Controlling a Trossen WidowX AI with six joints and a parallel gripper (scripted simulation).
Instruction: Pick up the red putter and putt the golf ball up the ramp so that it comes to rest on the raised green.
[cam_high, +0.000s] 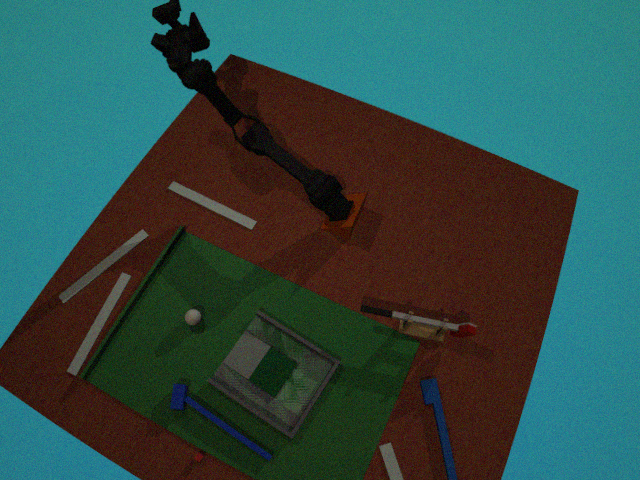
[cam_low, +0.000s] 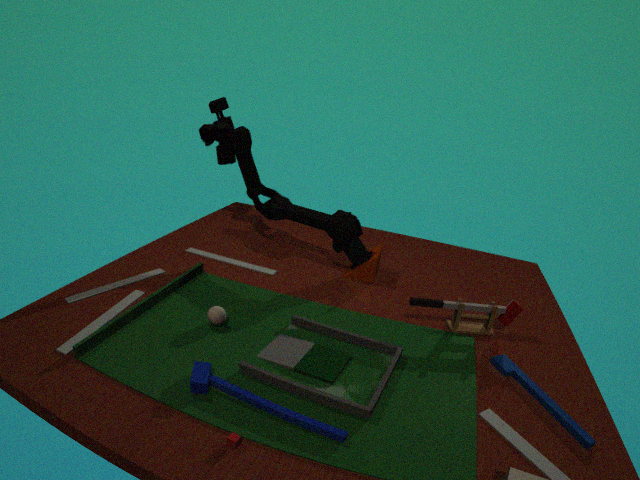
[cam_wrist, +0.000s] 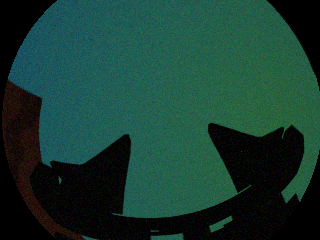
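My gripper tip is 89 cm to the right of the wooden stool, 48 cm short of it and 35 cm above it. From my gripper tip the other things lie so: grey raised platform 73 cm ahead, 60 cm to the left, 38 cm below; green wall 70 cm ahead, 37 cm below, 16 cm to the left; white golf ball 69 cm ahead, 36 cm below, 33 cm to the left.
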